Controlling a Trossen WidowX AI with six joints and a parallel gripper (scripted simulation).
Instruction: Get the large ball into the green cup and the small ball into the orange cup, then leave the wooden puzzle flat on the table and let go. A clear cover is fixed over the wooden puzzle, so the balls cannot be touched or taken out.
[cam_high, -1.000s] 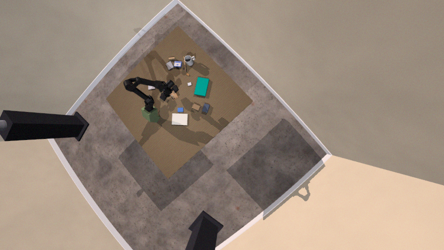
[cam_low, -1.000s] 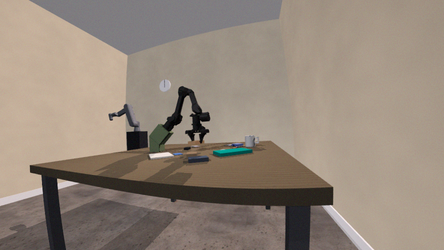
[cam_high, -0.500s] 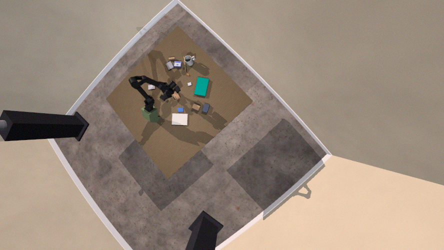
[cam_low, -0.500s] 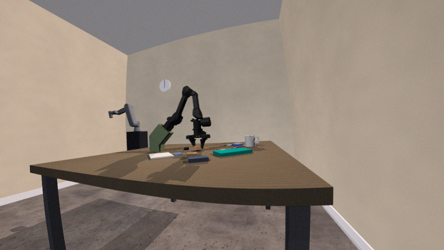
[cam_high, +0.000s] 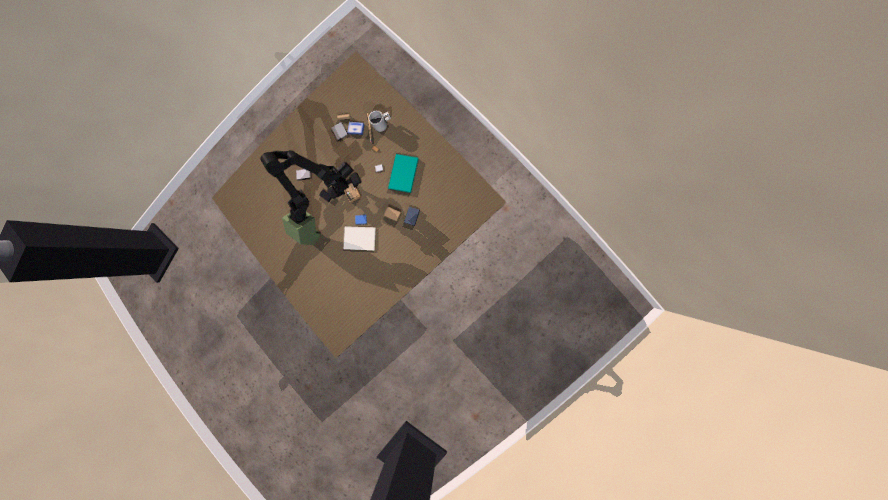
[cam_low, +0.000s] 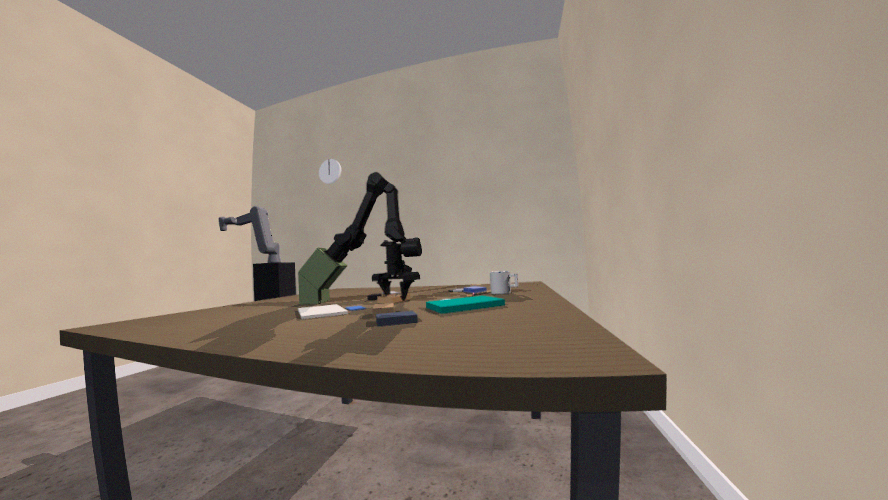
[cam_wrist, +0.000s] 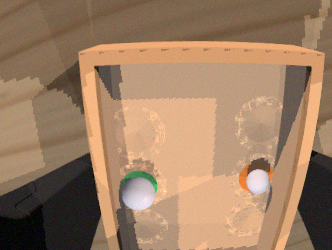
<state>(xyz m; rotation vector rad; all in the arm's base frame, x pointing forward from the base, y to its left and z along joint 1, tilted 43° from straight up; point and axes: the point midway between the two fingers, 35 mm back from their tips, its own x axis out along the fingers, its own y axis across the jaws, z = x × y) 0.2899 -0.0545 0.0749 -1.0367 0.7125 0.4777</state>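
Now: hand 10 mm past the wooden puzzle, 10 mm to the left of it and 30 mm above it. Also, from my hand: black block 120 mm behind, 100 mm to the left, 30 mm below; blue block 100 mm behind, 150 mm to the right, 40 mm below; white pad 190 mm behind, 210 mm to the right, 30 mm below.
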